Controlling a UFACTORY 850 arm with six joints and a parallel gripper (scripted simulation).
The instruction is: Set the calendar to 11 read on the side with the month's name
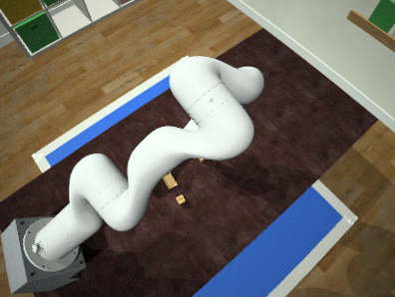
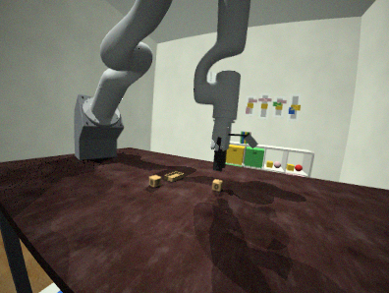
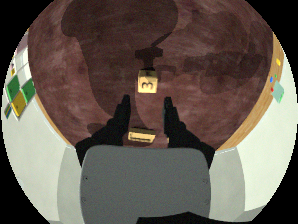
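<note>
My gripper is now 8 cm above the cube. Round my hand: wooden tray: 19 cm behind, 2 cm to the left, 9 cm below.
</note>
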